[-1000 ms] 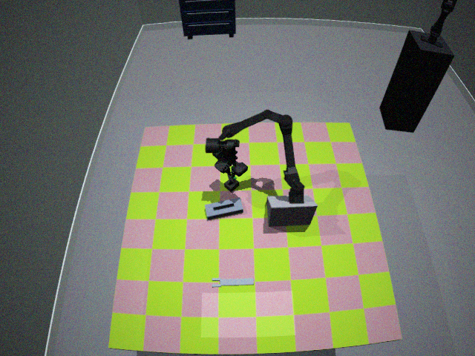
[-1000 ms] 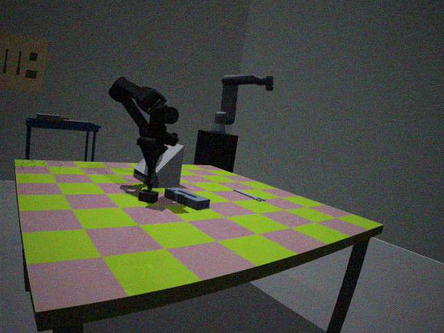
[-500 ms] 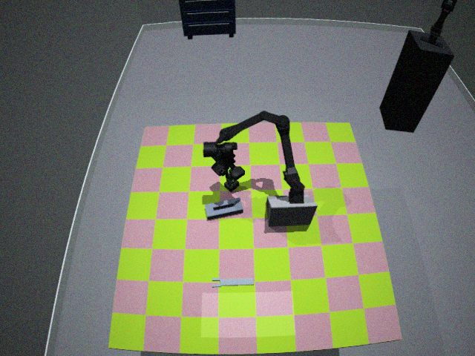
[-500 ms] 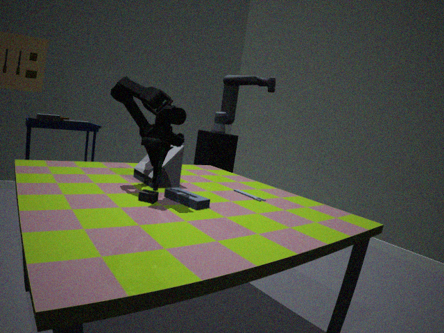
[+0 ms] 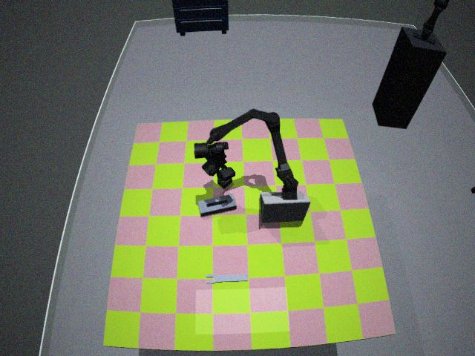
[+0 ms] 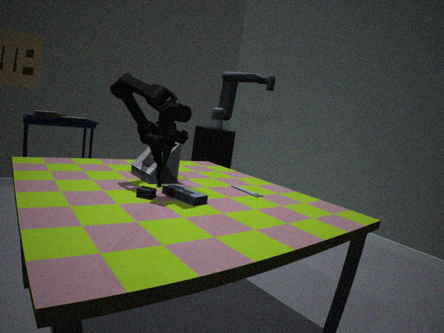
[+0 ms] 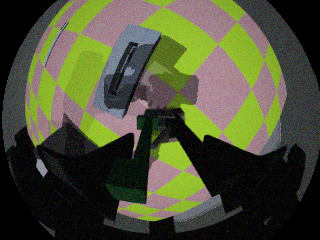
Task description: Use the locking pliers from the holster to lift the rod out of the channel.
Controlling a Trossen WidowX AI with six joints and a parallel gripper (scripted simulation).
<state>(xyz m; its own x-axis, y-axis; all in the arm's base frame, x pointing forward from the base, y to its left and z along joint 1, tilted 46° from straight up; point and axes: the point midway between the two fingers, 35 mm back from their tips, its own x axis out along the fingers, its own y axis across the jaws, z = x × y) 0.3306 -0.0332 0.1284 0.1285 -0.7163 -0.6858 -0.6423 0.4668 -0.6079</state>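
My gripper tip is 12 cm above the grey channel block, 11 cm to the right of it and 1 cm short of it. The rest, counted from my gripper tip: small dark holster: 13 cm below, 4 cm to the right, 2 cm behind; thin flat grey tool: 48 cm to the left, 13 cm below, 5 cm behind.
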